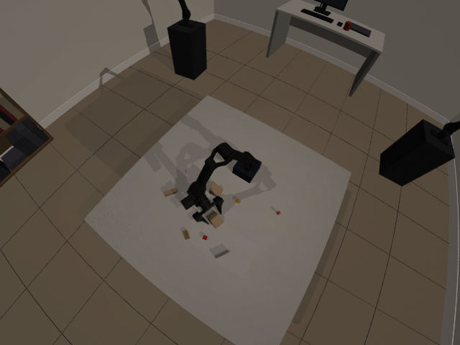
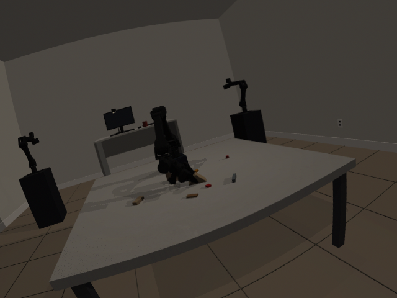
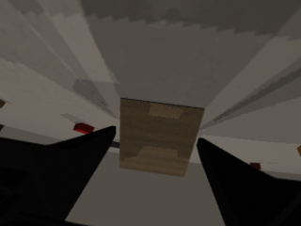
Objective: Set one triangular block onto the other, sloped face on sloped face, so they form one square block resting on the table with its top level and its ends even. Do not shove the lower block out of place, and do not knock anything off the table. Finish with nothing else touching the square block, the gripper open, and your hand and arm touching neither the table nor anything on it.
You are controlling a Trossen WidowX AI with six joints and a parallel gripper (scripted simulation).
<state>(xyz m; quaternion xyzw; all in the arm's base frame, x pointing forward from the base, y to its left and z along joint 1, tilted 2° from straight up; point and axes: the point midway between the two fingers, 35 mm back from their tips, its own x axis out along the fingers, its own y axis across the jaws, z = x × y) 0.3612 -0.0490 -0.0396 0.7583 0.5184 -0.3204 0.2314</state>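
The orange cube is 17 cm behind my gripper tip, 7 cm to the left of it and 1 cm below it. The rest, counted from my gripper tip: grey bar: 15 cm ahead, 13 cm to the left; red cube: 31 cm to the left, 21 cm behind.
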